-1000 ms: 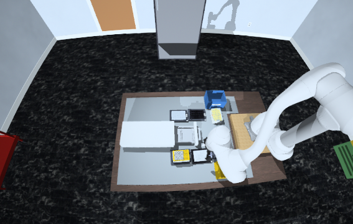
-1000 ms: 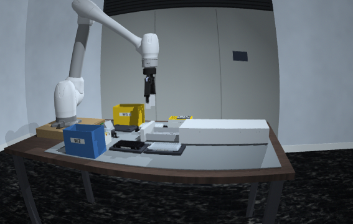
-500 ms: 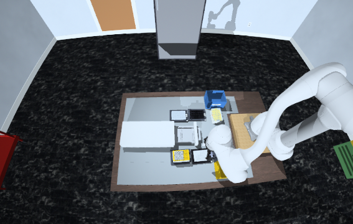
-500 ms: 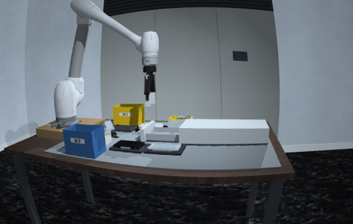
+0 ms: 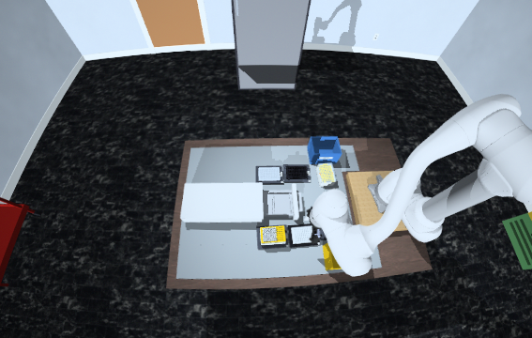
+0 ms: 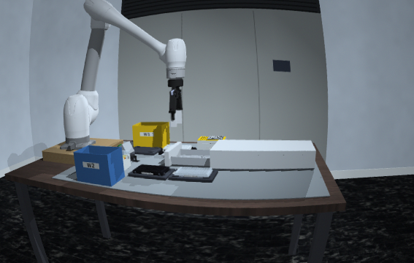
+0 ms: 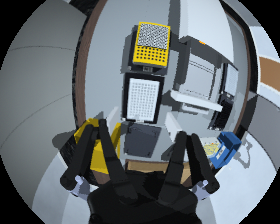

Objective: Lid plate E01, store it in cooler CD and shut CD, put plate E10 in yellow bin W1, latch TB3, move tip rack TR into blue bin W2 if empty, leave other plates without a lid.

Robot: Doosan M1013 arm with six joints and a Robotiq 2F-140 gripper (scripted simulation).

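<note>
The grey plate lid is 13 cm below my hand. From my hand the other things lie so: black nest: 15 cm below; then yellow tip rack TR: 16 cm ahead, 4 cm to the right, 10 cm below; then white well plate: 14 cm below.
</note>
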